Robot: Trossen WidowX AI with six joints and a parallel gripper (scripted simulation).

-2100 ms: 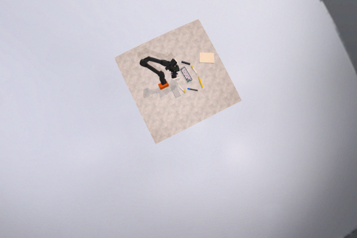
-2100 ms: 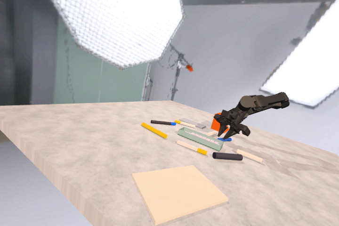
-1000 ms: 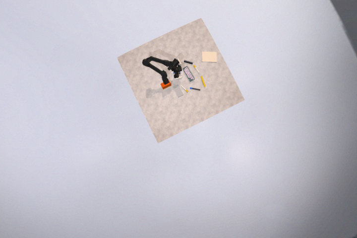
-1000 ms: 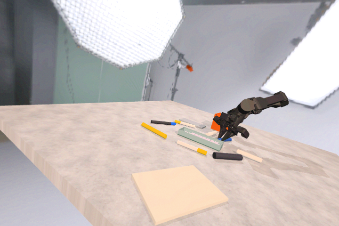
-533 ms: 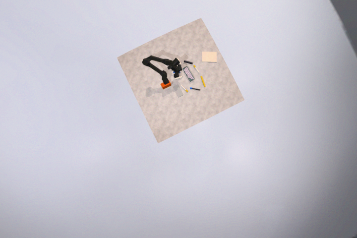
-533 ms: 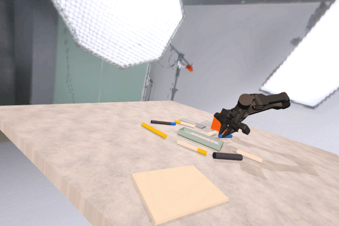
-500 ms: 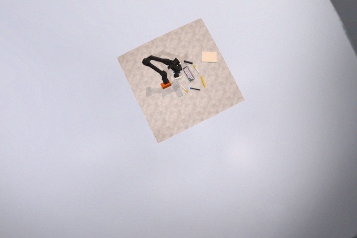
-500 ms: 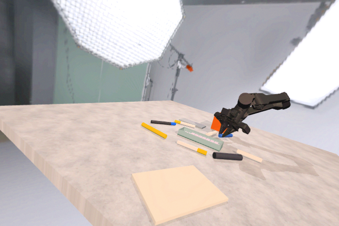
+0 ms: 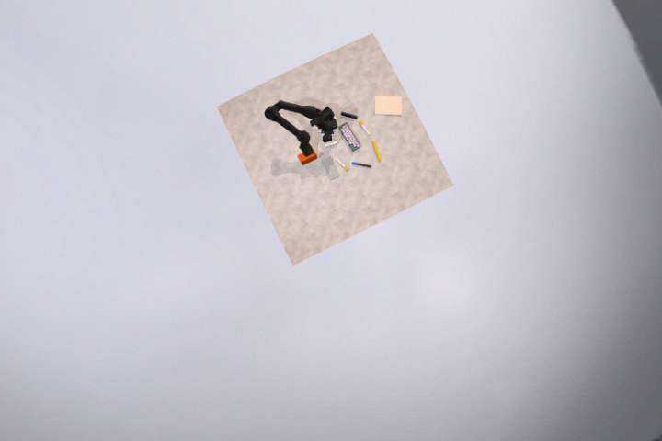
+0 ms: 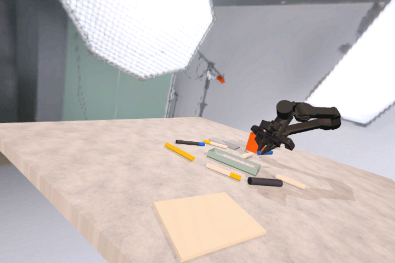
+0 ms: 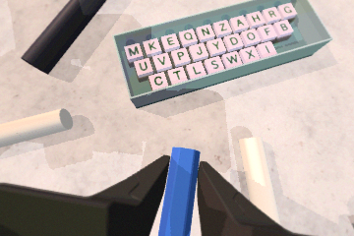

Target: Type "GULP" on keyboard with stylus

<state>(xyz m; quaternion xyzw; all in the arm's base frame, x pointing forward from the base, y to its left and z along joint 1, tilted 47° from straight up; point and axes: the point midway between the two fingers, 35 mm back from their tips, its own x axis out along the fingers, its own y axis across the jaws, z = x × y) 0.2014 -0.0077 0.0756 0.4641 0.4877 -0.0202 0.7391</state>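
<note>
The blue stylus lies 6 cm behind my gripper tip and 3 cm to the left of it. From my gripper tip the other things lie so: yellow stick (21 cm ahead, 26 cm to the right, 4 cm below); then black cylinder (18 cm ahead, 6 cm to the left, 4 cm below); then grey flat block (14 cm behind, 20 cm to the right, 5 cm below).
</note>
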